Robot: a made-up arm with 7 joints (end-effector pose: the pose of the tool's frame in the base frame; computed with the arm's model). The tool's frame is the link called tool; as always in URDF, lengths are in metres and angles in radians. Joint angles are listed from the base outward.
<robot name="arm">
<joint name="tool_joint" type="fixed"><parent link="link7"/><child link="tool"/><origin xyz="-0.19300 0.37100 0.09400" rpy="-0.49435 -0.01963 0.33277"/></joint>
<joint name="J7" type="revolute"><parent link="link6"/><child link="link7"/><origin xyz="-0.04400 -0.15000 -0.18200"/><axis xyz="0.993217 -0.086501 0.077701"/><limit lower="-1.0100" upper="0.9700" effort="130" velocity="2.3"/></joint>
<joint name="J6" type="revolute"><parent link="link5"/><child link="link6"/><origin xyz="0.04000 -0.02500 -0.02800"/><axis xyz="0 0 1"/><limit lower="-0.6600" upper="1.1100" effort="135" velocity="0.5"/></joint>
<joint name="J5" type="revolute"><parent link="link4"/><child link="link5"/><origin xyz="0.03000 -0.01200 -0.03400"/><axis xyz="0 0 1"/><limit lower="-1.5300" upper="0.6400" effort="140" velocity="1.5"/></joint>
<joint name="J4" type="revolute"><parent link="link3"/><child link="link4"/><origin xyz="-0.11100 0.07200 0.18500"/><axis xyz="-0.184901 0.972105 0.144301"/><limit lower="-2.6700" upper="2.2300" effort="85" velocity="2.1"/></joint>
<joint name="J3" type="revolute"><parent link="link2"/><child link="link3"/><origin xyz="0.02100 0.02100 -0.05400"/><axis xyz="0.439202 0.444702 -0.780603"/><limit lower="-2.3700" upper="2.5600" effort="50" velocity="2.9"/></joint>
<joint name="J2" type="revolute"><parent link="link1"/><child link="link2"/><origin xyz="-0.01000 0.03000 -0.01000"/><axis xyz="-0.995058 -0.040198 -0.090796"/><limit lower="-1.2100" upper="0.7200" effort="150" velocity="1.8"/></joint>
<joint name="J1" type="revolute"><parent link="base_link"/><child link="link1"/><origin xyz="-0.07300 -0.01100 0.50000"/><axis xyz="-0.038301 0.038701 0.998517"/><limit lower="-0.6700" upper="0.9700" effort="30" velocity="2.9"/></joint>
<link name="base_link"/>
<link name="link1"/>
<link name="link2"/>
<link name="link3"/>
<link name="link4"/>
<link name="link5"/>
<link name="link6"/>
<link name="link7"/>
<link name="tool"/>
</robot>
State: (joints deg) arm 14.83 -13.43 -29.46 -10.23 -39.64 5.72 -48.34
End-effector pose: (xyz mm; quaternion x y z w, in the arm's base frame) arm -252.0 286.2 164.5 -0.5245 -0.1067 0.0591 0.8426
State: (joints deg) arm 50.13 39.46 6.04 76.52 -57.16 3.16 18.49
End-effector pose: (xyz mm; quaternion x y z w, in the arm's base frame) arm -442.7 94.7 362.8 -0.7232 0.1859 -0.0006 0.6651
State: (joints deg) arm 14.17 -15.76 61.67 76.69 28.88 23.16 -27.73
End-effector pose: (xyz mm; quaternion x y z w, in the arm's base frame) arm -281.8 -108.6 960.1 0.4268 0.2603 0.6104 0.6144
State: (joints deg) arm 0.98 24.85 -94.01 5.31 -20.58 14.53 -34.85
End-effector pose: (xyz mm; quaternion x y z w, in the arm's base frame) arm -105.3 -354.7 238.0 -0.7861 -0.3645 0.4556 0.2038
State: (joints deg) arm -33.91 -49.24 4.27 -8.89 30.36 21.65 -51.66
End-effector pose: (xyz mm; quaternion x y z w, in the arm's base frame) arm -102.6 394.8 305.1 -0.3658 -0.3088 0.0318 0.8774
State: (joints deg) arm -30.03 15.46 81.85 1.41 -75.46 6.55 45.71
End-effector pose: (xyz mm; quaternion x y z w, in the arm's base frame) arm 203.6 -48.6 754.0 0.0345 0.1033 -0.9612 0.2533
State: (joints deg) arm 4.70 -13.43 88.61 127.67 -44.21 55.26 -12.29
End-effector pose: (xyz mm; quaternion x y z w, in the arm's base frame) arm 127.0 -282.5 859.4 0.6466 0.5217 0.5080 0.2275
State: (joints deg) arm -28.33 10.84 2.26 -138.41 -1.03 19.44 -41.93
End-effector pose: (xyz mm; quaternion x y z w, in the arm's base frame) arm 329.8 72.1 796.7 -0.5284 -0.6158 -0.5483 0.2026
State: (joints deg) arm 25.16 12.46 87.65 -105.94 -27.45 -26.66 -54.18
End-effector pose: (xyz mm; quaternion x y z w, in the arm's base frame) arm 438.3 -228.4 584.3 -0.1523 0.0966 -0.8472 0.4997
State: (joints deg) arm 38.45 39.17 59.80 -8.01 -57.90 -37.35 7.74
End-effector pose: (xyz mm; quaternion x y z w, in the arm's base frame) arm 158.6 196.6 496.0 -0.2120 0.0232 -0.7293 0.6501
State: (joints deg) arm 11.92 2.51 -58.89 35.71 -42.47 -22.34 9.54
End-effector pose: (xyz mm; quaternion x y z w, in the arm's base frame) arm -339.2 97.8 258.4 -0.5209 -0.1978 0.0481 0.8290
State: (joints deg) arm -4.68 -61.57 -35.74 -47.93 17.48 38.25 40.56
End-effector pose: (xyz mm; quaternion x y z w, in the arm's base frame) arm -245.8 -85.9 337.9 0.1651 -0.7646 0.4182 0.4617
